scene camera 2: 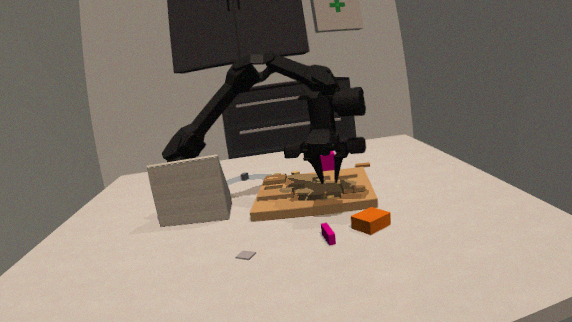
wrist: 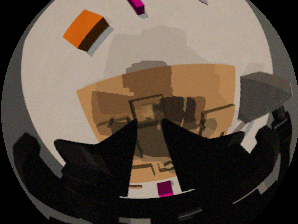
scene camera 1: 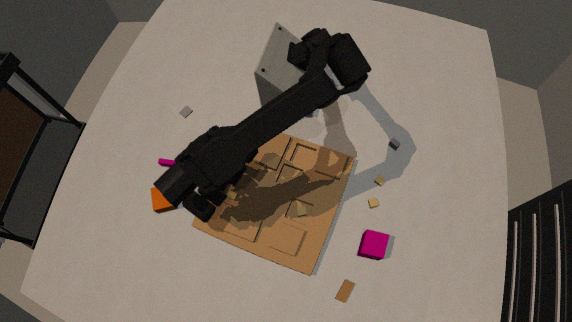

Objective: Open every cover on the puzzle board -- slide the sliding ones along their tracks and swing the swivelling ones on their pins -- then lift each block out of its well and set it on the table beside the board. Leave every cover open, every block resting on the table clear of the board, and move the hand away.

Scene:
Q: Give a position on an orange block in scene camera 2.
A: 371,220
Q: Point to a tan puzzle board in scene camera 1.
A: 270,195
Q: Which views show the gripper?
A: Scene camera 2, the wrist view and scene camera 1: all of them.

